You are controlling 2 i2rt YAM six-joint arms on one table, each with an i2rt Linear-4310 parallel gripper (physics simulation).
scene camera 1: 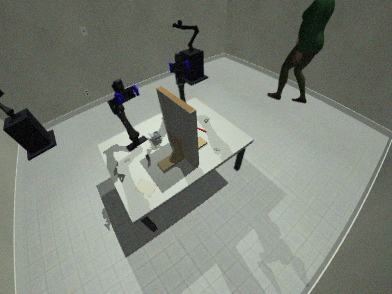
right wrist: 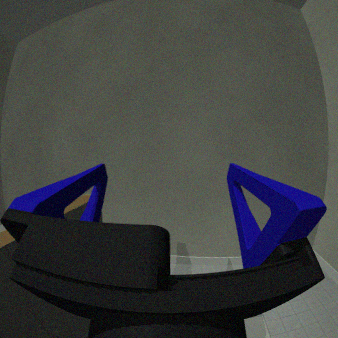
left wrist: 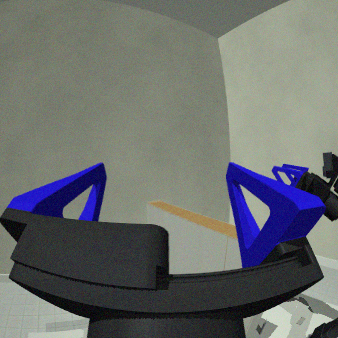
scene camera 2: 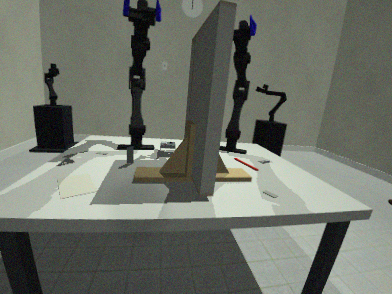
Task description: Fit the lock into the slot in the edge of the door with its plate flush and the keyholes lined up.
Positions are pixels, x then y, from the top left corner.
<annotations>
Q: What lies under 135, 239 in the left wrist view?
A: My left gripper.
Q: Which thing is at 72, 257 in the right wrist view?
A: My right gripper.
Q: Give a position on a grey door panel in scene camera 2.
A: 211, 49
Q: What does my left gripper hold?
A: Nothing.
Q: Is my left gripper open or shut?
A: Open.
</annotations>
